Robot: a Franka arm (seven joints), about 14 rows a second.
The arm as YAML. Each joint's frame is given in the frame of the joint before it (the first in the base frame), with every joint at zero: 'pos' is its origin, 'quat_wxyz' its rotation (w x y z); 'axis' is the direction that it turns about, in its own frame. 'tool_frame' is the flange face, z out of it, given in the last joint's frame.
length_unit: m
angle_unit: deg
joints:
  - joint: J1
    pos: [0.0, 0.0, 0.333]
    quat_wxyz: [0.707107, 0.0, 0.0, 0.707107]
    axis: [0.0, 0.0, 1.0]
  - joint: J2
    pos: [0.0, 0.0, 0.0]
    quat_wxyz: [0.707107, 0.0, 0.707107, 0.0]
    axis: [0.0, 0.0, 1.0]
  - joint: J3
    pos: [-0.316, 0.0, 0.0]
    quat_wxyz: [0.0, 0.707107, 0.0, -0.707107]
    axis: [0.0, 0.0, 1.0]
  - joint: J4
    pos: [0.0, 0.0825, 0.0]
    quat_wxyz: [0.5, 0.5, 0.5, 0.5]
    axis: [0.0, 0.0, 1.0]
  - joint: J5
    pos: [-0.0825, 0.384, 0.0]
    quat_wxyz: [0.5, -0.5, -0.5, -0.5]
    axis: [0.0, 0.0, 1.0]
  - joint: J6
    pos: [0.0, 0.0, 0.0]
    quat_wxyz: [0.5, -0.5, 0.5, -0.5]
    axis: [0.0, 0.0, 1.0]
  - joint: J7
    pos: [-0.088, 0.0, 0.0]
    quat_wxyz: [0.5, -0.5, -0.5, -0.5]
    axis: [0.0, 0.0, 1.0]
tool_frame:
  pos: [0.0, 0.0, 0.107]
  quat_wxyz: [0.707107, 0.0, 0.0, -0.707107]
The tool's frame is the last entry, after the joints.
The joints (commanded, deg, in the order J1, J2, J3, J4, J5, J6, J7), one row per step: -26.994, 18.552, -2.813, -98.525, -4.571, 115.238, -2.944; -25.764, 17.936, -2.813, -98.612, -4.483, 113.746, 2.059; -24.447, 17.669, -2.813, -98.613, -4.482, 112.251, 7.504; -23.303, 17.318, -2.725, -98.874, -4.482, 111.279, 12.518; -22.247, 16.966, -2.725, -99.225, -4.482, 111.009, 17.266; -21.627, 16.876, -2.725, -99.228, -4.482, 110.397, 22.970; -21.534, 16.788, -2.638, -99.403, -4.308, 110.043, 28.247
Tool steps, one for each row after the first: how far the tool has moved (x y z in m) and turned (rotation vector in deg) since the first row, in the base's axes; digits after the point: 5 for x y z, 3 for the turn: 0.00324, 0.01367, 0.00400, 0.130, 0.523, -3.919; 0.00715, 0.02783, 0.00485, 0.157, 1.347, -8.146; 0.01024, 0.04118, 0.00527, 0.025, 1.895, -11.986; 0.01323, 0.05252, 0.00597, -0.344, 1.894, -15.677; 0.01483, 0.05915, 0.00611, -0.781, 2.096, -20.773; 0.01433, 0.06159, 0.00517, -1.047, 2.212, -25.940
